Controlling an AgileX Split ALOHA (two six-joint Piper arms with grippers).
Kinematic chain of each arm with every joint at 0, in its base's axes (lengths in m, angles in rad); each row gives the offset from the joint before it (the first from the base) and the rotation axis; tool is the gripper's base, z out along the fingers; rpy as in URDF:
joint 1: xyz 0 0 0.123 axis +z
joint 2: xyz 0 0 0 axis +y
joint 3: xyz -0.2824 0 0.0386 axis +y
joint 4: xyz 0.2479 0 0.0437 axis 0.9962 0 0.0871
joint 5: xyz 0 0 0 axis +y
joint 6: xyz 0.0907 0 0.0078 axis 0.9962 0 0.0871
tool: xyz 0 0 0 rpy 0 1.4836 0
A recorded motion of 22 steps. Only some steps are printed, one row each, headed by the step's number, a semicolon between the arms.
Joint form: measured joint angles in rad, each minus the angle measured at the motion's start. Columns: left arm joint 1, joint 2, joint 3, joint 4, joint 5, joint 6; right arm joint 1, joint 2, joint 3, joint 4, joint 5, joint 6.
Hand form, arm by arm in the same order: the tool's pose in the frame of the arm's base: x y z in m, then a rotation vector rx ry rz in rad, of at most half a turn. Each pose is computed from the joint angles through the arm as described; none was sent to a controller.
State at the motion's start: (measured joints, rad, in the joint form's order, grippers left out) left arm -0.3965 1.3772 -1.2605 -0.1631 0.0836 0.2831; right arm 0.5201 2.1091 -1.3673 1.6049 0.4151 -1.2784
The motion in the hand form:
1: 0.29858 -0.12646 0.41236 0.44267 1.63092 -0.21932; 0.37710 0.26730 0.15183 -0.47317 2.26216 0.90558
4: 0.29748 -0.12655 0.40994 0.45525 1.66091 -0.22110; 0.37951 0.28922 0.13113 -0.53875 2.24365 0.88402
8: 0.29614 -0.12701 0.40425 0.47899 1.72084 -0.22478; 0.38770 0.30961 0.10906 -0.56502 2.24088 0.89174
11: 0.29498 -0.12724 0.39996 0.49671 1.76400 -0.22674; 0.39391 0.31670 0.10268 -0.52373 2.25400 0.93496
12: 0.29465 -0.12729 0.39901 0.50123 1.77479 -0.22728; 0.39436 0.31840 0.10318 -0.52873 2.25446 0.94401
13: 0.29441 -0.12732 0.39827 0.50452 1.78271 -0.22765; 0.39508 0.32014 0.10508 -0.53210 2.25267 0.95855
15: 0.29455 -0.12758 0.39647 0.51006 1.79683 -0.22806; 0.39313 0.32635 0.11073 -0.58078 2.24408 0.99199
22: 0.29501 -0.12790 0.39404 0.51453 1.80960 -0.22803; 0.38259 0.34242 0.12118 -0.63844 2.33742 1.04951
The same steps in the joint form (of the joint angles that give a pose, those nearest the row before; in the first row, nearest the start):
1: 0.0000 -0.0034 0.0000 -0.0001 0.0058 0.0001; 0.0198 0.0264 -0.0094 0.0357 -0.0159 -0.0392
4: 0.0000 -0.0053 0.0000 0.0000 0.0403 0.0000; 0.0614 0.1088 -0.0700 0.1055 -0.0389 -0.1432
8: 0.0000 -0.0053 0.0000 0.0000 0.1047 -0.0010; 0.0877 0.2099 -0.1677 0.1192 -0.0439 -0.1567
11: 0.0000 -0.0053 0.0009 0.0000 0.1505 -0.0010; 0.0898 0.2528 -0.2221 0.1053 -0.0300 -0.0936
12: 0.0000 -0.0053 0.0006 0.0001 0.1624 -0.0011; 0.0908 0.2570 -0.2326 0.0861 -0.0233 -0.0725
13: 0.0000 -0.0053 0.0006 0.0000 0.1709 -0.0010; 0.0909 0.2594 -0.2448 0.0663 -0.0130 -0.0481
15: 0.0000 -0.0033 0.0006 0.0000 0.1840 -0.0010; 0.0971 0.2601 -0.2698 0.0005 0.0218 0.0051
22: 0.0000 -0.0003 0.0029 0.0000 0.1923 -0.0010; 0.1258 0.2601 -0.3378 -0.2925 0.0958 0.3415

